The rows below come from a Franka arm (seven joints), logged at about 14 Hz.
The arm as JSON. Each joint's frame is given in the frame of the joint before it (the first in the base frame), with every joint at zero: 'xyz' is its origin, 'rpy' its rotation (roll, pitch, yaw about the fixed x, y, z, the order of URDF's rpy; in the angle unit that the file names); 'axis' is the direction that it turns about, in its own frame. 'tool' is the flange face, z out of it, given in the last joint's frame.
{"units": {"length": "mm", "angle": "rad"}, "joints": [
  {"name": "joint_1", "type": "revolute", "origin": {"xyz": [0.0, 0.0, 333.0], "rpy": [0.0, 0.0, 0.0]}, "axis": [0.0, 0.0, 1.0]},
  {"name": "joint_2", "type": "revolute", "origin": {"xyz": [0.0, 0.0, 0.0], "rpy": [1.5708, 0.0, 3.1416]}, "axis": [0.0, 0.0, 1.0]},
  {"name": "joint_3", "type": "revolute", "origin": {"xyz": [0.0, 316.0, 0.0], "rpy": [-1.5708, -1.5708, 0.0]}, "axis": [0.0, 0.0, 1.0]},
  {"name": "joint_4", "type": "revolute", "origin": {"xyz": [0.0, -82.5, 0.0], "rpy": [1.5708, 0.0, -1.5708]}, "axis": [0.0, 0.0, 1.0]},
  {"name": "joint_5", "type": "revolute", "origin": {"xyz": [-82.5, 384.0, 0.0], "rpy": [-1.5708, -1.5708, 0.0]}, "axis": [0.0, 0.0, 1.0]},
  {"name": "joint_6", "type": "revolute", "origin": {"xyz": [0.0, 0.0, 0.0], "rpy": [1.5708, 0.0, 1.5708]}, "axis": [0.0, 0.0, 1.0]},
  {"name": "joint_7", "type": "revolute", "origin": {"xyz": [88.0, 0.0, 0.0], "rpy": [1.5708, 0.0, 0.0]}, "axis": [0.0, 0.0, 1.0]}
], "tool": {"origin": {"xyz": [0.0, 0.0, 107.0], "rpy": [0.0, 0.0, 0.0]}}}
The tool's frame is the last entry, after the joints.
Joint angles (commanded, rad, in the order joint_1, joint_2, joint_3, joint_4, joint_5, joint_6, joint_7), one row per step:
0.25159, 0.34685, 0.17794, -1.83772, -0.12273, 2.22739, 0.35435
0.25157, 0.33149, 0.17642, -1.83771, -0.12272, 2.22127, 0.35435
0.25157, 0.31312, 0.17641, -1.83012, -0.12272, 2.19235, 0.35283
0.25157, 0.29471, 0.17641, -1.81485, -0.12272, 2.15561, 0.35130
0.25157, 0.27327, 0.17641, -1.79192, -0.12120, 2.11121, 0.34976
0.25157, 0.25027, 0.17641, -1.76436, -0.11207, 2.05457, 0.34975
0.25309, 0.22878, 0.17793, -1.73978, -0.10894, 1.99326, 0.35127
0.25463, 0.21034, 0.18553, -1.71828, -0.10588, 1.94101, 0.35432
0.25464, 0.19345, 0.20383, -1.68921, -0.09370, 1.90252, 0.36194
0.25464, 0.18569, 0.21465, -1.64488, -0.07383, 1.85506, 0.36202
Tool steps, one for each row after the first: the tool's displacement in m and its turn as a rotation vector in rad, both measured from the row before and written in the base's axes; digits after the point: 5 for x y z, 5 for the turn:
-0.00047, -0.00123, 0.00907, 0.00048, -0.00961, -0.00172
-0.00132, -0.00106, 0.01234, -0.00596, 0.00085, -0.00027
-0.00064, -0.00100, 0.01521, -0.00639, 0.00075, -0.00119
-0.00046, -0.00102, 0.02004, -0.00472, -0.00175, -0.00287
-0.00180, -0.00128, 0.02215, -0.00146, 0.00642, -0.00866
-0.00420, -0.00046, 0.01950, -0.00918, 0.01266, -0.00444
-0.00578, 0.00296, 0.01712, -0.00572, 0.01063, 0.00078
-0.00648, 0.00922, 0.02120, 0.01330, -0.00272, 0.00311
-0.00335, 0.00604, 0.02199, 0.01856, 0.00397, 0.00133

